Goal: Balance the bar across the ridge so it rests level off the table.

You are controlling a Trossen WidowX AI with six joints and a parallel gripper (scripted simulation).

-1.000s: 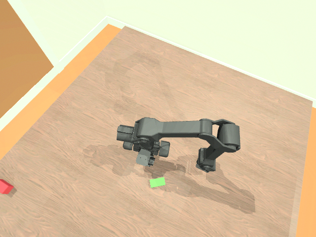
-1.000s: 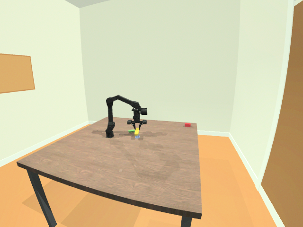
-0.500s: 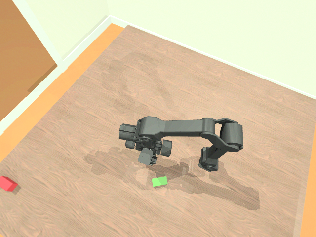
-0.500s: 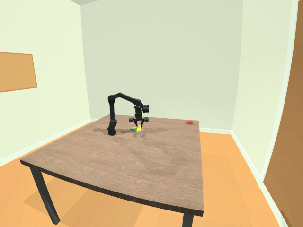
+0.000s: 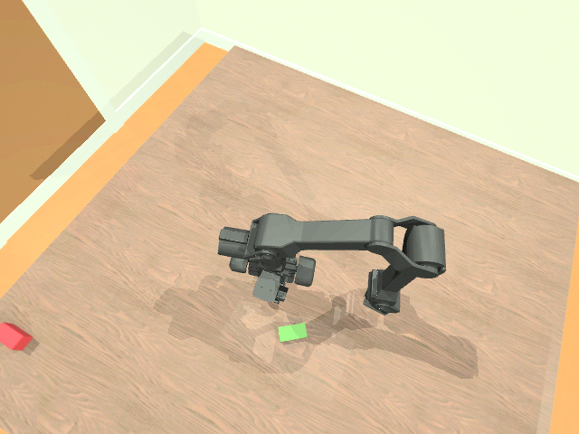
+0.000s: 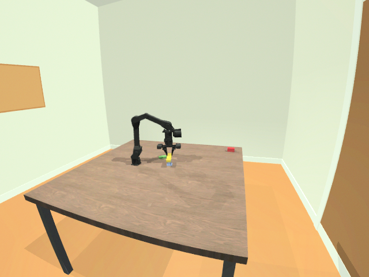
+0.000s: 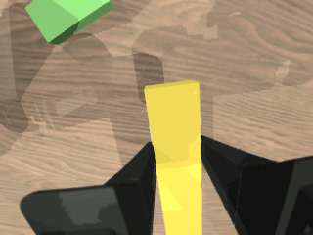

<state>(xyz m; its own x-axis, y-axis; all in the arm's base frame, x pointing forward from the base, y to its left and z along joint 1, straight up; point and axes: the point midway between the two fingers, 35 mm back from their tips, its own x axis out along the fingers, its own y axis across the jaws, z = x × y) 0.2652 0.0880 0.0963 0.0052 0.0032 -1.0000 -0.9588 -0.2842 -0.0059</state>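
The yellow bar is 1 cm ahead of my gripper tip and 3 cm to the right of it. Also, from my gripper tip: flat green block: 10 cm behind, 9 cm to the left, 5 cm below; then red block: 47 cm ahead, 41 cm to the left, 5 cm below.
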